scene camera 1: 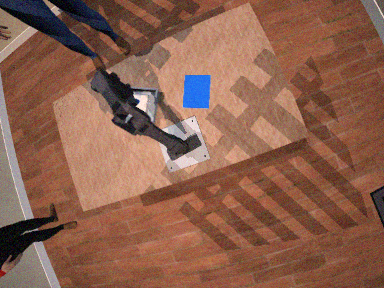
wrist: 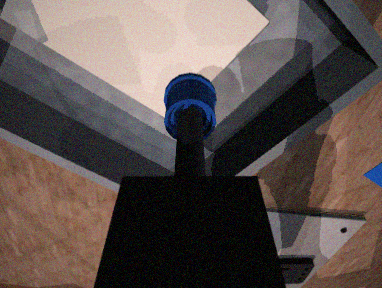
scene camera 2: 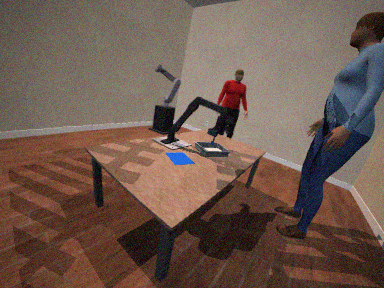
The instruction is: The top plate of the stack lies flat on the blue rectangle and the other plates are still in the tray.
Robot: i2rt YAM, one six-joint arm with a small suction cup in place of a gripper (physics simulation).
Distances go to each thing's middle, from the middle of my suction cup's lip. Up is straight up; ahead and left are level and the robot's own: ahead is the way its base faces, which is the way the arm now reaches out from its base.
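Relative to the blue rectangle point(scene camera 1: 196, 87), my suction cup sits 9 cm above it, 32 cm to the left of it and 10 cm past it.
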